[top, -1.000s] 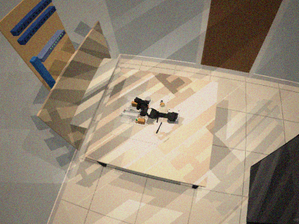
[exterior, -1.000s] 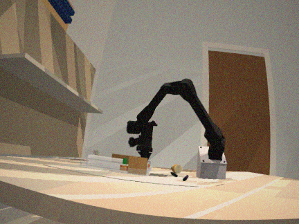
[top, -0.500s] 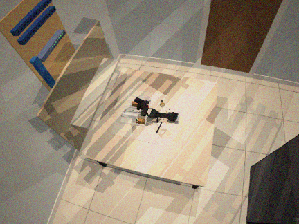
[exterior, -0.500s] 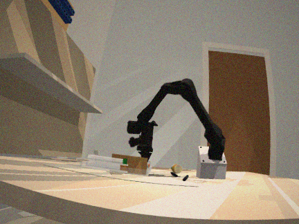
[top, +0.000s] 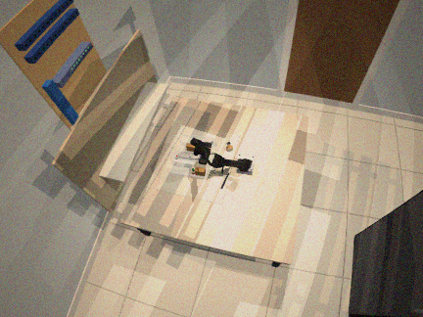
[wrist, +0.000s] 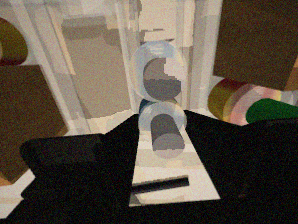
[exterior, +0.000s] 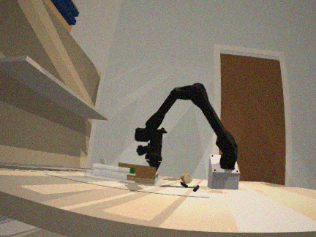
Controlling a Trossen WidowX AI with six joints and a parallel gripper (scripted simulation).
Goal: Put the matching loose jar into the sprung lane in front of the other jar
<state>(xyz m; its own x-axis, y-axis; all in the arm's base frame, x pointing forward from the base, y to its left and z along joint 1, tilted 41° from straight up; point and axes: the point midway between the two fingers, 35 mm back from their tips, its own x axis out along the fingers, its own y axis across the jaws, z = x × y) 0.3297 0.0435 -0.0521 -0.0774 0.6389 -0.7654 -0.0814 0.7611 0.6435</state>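
The jar lies 130 mm to the left of my gripper tip, 60 mm ahead of it and 10 mm above it. Also, from my gripper tip: pusher lane: 150 mm ahead, 40 mm to the left, 10 mm below.
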